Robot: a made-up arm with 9 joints. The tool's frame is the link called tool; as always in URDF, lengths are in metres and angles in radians.
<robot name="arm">
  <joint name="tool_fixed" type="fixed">
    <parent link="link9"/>
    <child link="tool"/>
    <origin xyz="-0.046 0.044 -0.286"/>
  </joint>
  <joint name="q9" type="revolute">
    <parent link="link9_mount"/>
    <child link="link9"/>
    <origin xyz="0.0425 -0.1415 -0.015"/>
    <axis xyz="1 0 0"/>
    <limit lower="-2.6" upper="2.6"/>
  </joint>
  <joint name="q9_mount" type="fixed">
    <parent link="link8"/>
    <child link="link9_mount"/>
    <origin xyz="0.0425 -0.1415 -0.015"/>
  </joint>
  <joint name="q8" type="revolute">
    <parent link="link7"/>
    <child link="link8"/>
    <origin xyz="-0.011 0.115 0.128"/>
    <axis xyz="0 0 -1"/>
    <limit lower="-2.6" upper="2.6"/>
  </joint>
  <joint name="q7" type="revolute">
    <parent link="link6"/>
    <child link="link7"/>
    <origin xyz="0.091 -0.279 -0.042"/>
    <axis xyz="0 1 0"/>
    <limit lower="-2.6" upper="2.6"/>
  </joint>
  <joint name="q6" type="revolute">
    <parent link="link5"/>
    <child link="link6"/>
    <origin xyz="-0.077 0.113 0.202"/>
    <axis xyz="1 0 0"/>
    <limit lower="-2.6" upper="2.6"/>
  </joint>
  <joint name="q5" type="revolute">
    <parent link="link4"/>
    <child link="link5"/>
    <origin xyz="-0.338 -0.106 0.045"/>
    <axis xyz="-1 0 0"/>
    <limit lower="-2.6" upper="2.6"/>
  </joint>
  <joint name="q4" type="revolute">
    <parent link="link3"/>
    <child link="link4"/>
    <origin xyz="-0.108 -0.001 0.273"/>
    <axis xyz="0 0 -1"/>
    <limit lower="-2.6" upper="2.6"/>
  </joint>
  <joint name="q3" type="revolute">
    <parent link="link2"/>
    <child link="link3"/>
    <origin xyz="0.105 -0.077 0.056"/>
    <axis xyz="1 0 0"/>
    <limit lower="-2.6" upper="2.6"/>
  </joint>
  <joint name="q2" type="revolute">
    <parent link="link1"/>
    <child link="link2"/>
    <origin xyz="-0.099 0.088 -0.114"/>
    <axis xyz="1 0 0"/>
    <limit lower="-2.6" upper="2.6"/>
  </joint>
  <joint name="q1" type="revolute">
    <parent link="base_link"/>
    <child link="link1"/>
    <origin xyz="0 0 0.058"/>
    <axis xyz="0 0 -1"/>
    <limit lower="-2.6" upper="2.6"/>
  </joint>
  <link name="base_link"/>
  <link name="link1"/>
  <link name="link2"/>
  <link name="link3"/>
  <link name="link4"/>
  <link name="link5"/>
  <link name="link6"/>
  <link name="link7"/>
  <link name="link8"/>
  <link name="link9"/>
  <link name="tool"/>
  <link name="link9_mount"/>
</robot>
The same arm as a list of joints. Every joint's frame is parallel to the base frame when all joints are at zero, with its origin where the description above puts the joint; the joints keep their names.
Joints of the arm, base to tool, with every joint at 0 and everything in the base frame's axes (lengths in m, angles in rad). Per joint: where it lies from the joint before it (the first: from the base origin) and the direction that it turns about. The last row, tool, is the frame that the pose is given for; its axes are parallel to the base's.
q1: axis 0 0 -1 xyz 0 0 0.058
q2: axis 1 0 0 xyz -0.099 0.088 -0.114
q3: axis 1 0 0 xyz 0.105 -0.077 0.056
q4: axis 0 0 -1 xyz -0.108 -0.001 0.273
q5: axis -1 0 0 xyz -0.338 -0.106 0.045
q6: axis 1 0 0 xyz -0.077 0.113 0.202
q7: axis 0 1 0 xyz 0.091 -0.279 -0.042
q8: axis 0 0 -1 xyz -0.011 0.115 0.128
q9: axis 1 0 0 xyz 0.085 -0.283 -0.03
tool: xyz -0.046 0.044 -0.286
Joint limits (rad, base to tool): -2.6..2.6 -2.6..2.6 -2.6..2.6 -2.6..2.6 -2.6..2.6 -2.6..2.6 -2.6..2.6 -2.6..2.6 -2.6..2.6

